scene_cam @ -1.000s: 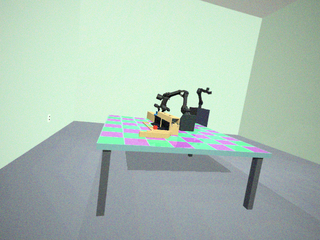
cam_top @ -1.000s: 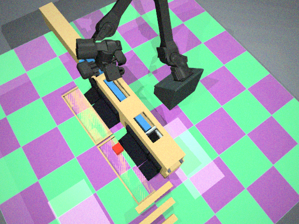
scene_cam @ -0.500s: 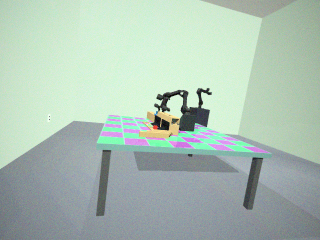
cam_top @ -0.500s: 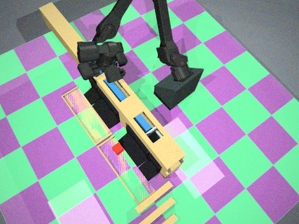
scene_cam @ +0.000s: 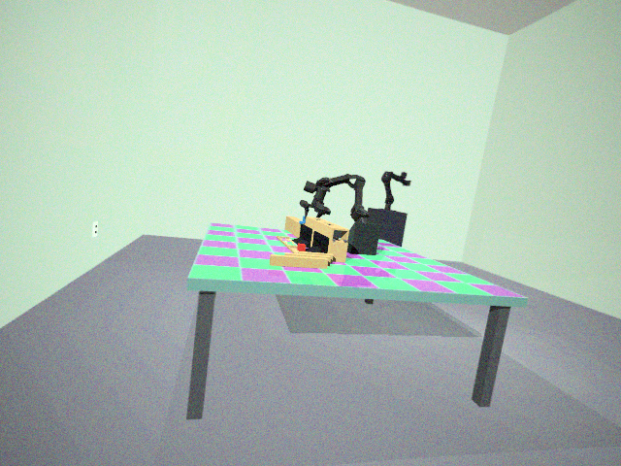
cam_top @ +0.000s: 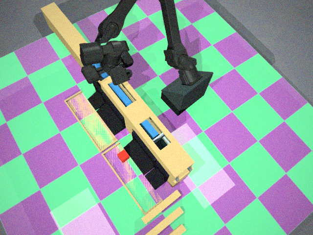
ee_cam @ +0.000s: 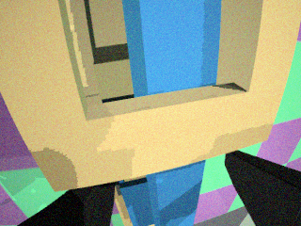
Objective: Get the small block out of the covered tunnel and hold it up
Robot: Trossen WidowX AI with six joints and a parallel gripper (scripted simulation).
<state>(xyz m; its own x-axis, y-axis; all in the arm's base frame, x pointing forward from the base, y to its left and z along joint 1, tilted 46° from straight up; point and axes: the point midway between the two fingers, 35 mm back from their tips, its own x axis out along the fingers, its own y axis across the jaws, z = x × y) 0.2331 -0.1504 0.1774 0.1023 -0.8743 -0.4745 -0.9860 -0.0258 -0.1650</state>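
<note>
The small red block lies 260 mm to the left of my gripper tip, 140 mm ahead of it and 120 mm below it. From my gripper tip the other things lie so: tan covered tunnel (60 mm below, 20 mm ahead).
</note>
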